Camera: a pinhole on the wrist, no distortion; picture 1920 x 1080 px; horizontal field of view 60.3 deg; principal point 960.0 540.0 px. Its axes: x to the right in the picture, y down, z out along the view. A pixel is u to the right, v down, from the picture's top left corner.
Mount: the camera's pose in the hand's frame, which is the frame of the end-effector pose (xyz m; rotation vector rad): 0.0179 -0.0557 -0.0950 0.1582 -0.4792 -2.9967
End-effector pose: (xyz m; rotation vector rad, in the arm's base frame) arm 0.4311 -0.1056 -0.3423 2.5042 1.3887 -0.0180
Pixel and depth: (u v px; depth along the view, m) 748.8 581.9 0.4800
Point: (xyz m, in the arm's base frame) 0.5603 -0.2204 -0.6789
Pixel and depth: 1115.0 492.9 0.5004
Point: 0.5157 -0.3228 -0.6601
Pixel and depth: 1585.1 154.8 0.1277
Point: 0.4117 -0.1509 -0.3458
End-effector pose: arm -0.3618 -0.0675 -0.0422 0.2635 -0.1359 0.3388
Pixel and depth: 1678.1 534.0 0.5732
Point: -0.7078 -0.1937 0.3333
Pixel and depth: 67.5 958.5 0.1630
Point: -0.2735 -0.0935 0.0416
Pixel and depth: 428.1 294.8 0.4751
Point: -0.3520 0.0279 0.3468
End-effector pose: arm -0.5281 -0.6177 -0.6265 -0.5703 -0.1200 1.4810
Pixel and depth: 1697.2 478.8 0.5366
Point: -0.8085 -0.7810 -0.2611
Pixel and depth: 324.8 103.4 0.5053
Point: -0.8845 -0.3861 -0.4613
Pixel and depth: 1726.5 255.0 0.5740
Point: -0.8910 -0.8161 -0.2798
